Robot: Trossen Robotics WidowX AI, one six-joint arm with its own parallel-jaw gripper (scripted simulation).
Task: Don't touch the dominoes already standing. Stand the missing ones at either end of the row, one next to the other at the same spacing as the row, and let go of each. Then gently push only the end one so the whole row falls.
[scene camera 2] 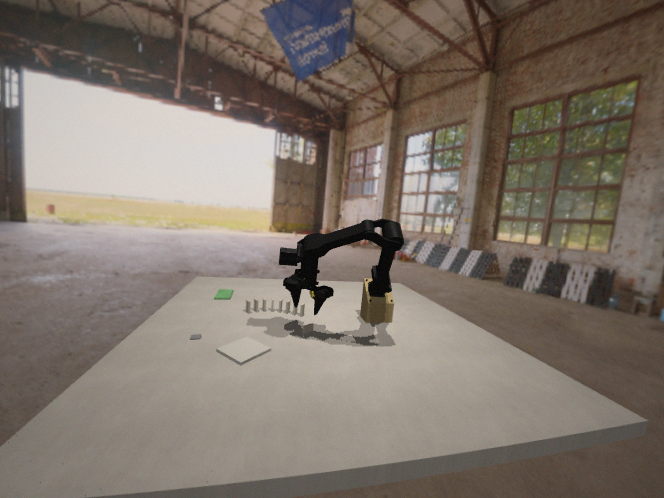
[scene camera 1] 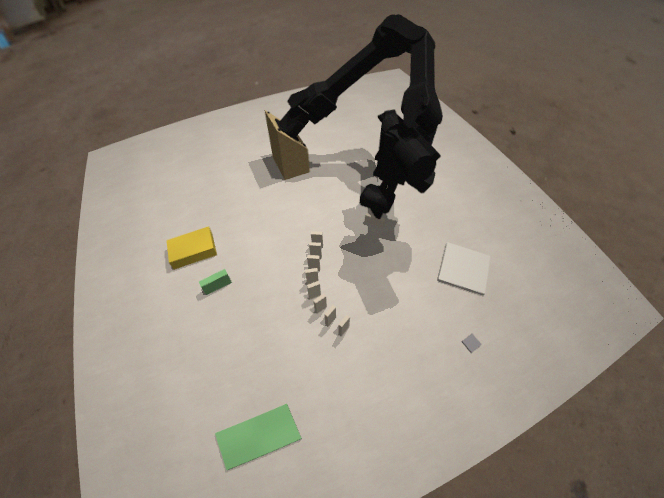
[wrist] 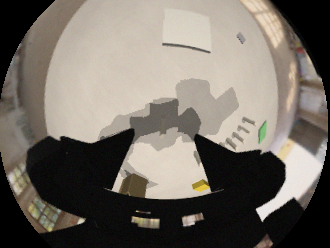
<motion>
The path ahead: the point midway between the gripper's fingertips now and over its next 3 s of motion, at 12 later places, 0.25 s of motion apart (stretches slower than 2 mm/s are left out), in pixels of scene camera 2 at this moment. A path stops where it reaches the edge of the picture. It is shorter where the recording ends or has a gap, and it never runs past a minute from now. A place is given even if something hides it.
My gripper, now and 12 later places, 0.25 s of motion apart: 305, 310; 304, 320; 304, 327; 303, 329; 304, 331; 304, 330; 306, 322; 306, 304; 308, 292; 314, 292; 324, 295; 337, 298; 344, 300
</motion>
